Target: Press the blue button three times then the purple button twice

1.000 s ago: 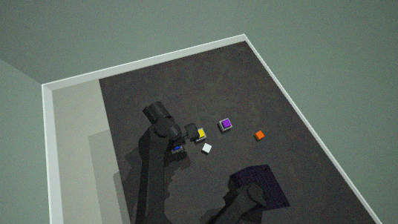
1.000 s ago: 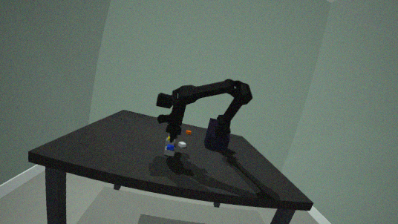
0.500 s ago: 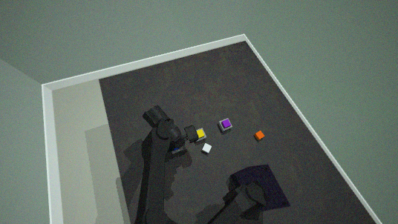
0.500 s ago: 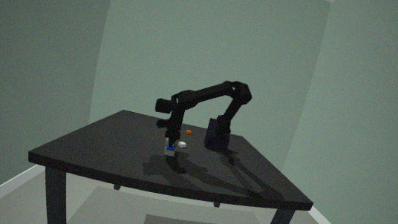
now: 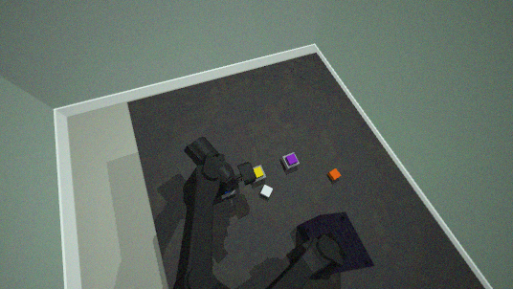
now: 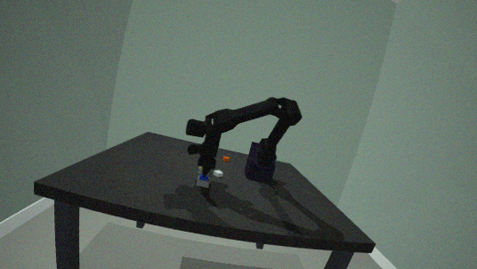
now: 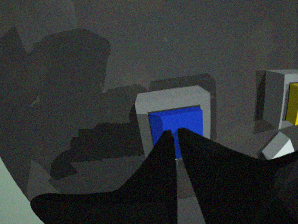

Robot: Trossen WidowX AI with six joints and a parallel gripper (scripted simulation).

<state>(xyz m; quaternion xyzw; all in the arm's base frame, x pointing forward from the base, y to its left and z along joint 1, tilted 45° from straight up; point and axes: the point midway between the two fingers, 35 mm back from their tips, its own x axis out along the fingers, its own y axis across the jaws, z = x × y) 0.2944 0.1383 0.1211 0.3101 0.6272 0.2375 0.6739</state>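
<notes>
My gripper tip is 10 mm above the blue button. Round my gripper tip: purple button (20 mm behind, 260 mm to the right); then white block (70 mm behind, 120 mm to the right, 20 mm below); then yellow button (120 mm to the right).
</notes>
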